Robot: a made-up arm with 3 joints.
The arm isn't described. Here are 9 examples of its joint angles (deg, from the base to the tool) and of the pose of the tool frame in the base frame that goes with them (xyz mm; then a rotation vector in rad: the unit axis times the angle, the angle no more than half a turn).
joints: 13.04 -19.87 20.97
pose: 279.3 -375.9 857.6 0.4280 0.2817 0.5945
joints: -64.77 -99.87 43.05
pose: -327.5 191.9 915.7 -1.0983 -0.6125 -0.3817
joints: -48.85 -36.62 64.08
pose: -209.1 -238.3 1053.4 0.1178 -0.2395 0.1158
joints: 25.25 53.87 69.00
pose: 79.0 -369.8 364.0 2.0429 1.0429 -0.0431
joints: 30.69 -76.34 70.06
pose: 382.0 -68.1 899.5 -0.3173 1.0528 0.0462
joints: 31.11 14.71 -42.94
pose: 231.2 -457.3 569.5 0.6746 -0.5487 0.7159
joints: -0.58 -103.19 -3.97
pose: 122.0 149.0 1008.8 -1.2649 0.2044 1.0491
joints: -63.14 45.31 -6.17
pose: 54.7 -433.4 770.3 0.6871 -1.4651 1.1276
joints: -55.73 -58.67 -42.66
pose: -324.7 -54.9 1032.9 -1.5421 -1.0085 1.0760
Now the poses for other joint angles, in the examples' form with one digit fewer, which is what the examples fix.
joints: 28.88 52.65 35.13
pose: 80 -382 362 1.828 0.481 -0.003
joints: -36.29 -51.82 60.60
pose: -132 -160 1101 -0.107 -0.085 0.035
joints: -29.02 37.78 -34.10
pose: 120 -454 702 0.590 -1.431 0.841
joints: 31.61 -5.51 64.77
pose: 299 -429 641 0.958 1.174 0.007
